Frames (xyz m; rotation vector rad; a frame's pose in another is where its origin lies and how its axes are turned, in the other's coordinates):
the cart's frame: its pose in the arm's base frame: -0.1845 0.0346 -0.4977 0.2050 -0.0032 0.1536
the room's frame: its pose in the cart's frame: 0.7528 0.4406 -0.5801 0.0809 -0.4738 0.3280
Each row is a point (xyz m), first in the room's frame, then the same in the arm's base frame.
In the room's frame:
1: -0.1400 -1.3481 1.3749
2: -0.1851 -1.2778 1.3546
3: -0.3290 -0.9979 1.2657
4: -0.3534 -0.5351 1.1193
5: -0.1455 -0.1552 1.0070
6: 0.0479 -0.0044 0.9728
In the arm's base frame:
1: 0.4624 -1.0563 -0.1451
2: 0.4019 -1.0018 -0.1726
3: 0.1922 -0.7705 -0.2700
4: 0.0141 -0.3209 -0.3183
5: 0.0448 0.1169 -0.2316
6: 0.1405 0.3216 -0.1303

